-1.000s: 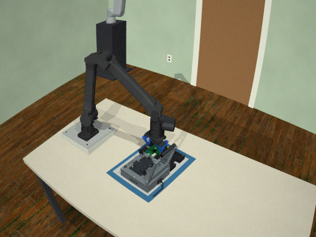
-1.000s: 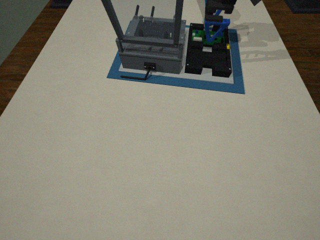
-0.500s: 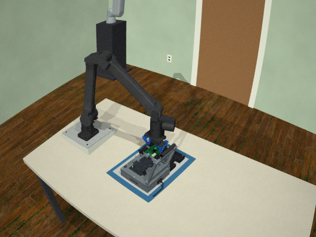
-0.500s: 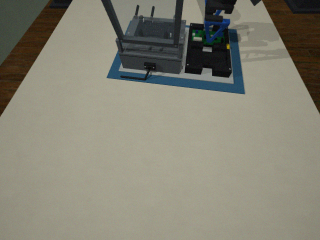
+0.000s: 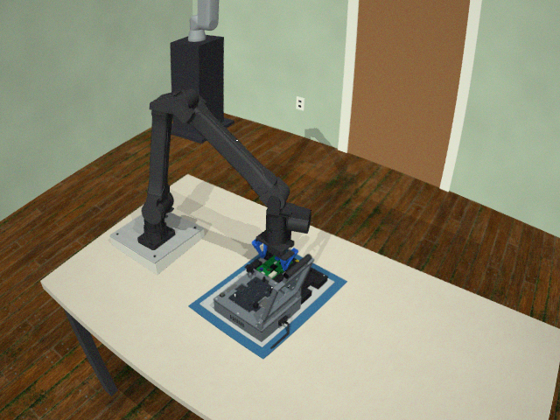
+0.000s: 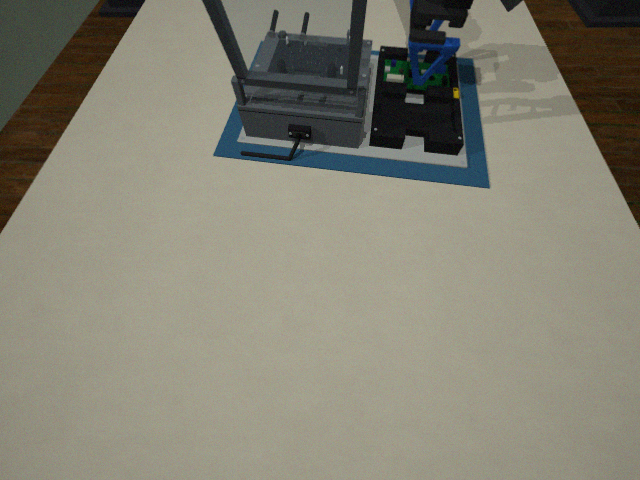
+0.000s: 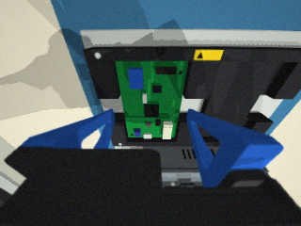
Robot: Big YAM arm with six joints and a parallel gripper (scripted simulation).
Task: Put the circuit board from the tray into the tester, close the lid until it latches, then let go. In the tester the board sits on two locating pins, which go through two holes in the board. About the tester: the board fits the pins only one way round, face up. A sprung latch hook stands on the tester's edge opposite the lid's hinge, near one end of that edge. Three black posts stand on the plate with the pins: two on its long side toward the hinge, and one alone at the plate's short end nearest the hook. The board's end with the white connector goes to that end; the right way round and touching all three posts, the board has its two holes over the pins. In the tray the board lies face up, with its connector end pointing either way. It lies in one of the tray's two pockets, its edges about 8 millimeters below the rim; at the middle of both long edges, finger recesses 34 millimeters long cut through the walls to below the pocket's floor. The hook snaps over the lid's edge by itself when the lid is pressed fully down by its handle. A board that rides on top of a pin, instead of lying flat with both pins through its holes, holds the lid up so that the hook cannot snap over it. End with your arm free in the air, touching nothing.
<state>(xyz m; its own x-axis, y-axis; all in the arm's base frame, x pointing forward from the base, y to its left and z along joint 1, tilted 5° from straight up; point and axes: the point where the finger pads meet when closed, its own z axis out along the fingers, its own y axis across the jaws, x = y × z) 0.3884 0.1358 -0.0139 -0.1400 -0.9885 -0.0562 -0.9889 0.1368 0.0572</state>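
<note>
Right now the green circuit board is 2 cm below my hand. Also, from my hand: tester lid (16 cm ahead, 19 cm to the right, 14 cm above).
</note>
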